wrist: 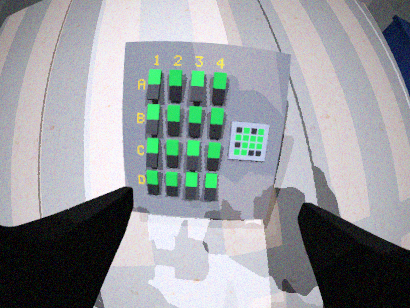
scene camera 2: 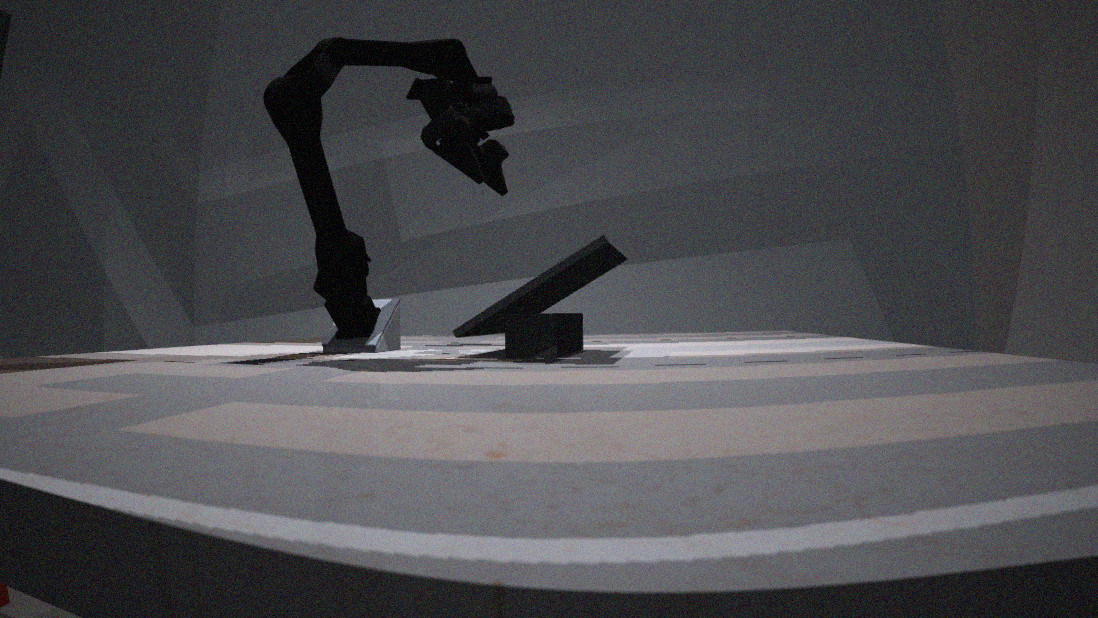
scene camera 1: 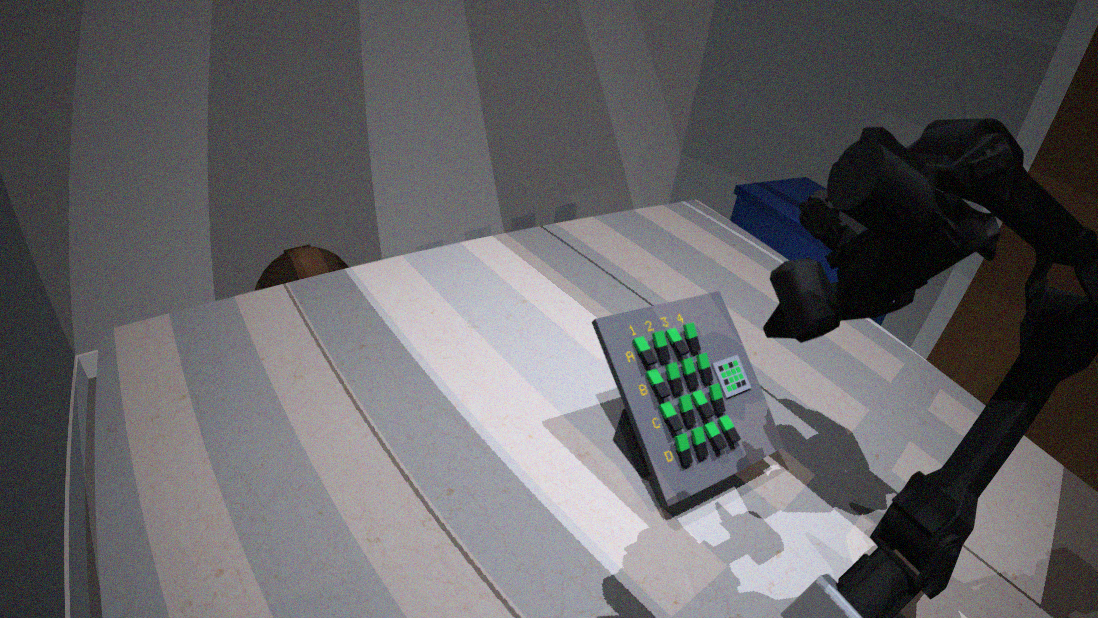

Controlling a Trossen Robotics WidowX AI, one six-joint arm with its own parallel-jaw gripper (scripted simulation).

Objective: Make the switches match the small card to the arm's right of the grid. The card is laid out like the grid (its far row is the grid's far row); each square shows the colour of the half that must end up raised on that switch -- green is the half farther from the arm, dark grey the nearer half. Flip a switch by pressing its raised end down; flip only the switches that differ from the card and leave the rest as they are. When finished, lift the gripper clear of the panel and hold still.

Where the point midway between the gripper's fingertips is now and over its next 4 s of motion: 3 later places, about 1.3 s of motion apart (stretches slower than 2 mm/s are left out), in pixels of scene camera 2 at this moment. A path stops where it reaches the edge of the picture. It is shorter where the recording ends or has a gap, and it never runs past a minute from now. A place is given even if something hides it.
The gripper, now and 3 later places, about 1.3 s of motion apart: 493, 188; 558, 276; 559, 280; 520, 277
